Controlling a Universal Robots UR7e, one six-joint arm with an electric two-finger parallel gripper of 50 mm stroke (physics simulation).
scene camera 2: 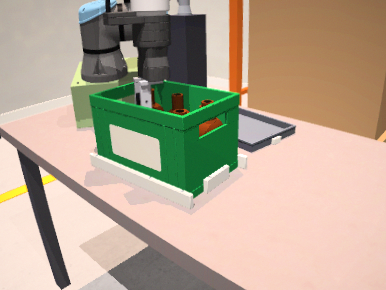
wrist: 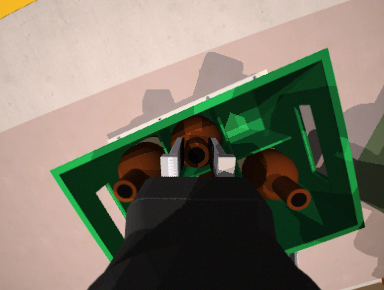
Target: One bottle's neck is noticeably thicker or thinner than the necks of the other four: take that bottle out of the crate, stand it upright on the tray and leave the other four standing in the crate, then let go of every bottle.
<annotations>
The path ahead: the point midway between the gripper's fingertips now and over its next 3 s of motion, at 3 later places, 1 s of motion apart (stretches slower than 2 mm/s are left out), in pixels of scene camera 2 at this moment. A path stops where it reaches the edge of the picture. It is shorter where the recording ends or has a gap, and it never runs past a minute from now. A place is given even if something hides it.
My gripper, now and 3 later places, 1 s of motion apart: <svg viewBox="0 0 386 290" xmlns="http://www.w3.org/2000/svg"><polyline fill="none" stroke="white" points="143,110 169,86 174,117 180,85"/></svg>
</annotations>
